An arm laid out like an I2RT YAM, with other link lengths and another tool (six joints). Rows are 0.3 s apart.
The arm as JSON. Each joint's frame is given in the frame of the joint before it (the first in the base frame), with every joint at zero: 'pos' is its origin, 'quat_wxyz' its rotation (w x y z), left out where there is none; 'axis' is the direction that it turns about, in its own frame. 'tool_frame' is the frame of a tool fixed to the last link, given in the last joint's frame.
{
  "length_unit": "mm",
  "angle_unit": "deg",
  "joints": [
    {
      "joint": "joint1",
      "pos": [
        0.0,
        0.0,
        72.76
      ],
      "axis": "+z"
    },
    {
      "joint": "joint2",
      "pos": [
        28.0,
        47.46,
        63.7
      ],
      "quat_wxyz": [
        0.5,
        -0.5,
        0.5,
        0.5
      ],
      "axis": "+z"
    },
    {
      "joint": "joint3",
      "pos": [
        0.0,
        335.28,
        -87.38
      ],
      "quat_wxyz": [
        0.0,
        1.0,
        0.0,
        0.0
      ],
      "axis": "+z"
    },
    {
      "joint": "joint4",
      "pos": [
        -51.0,
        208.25,
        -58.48
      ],
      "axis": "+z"
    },
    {
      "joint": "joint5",
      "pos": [
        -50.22,
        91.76,
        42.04
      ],
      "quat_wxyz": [
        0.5,
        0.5,
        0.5,
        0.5
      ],
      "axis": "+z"
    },
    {
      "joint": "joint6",
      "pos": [
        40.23,
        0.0,
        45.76
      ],
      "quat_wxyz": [
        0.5,
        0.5,
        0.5,
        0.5
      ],
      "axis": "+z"
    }
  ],
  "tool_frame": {
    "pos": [
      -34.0,
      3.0,
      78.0
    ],
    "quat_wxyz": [
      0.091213,
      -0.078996,
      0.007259,
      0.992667
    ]
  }
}
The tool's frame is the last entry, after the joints.
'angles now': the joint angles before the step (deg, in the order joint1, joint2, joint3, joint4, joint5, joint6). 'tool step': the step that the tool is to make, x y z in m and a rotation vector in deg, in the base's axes. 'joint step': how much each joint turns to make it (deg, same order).
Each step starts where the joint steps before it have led.
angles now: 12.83 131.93 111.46 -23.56 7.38 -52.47
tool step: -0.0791 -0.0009 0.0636 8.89 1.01 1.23
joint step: -0.08 -16.51 -14.76 -1.13 -7.10 5.53
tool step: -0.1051 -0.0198 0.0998 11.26 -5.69 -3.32
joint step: -1.32 -22.75 -11.49 -3.00 -4.67 8.87
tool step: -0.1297 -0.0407 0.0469 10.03 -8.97 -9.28
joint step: -3.16 -26.92 -16.46 0.80 1.23 10.29
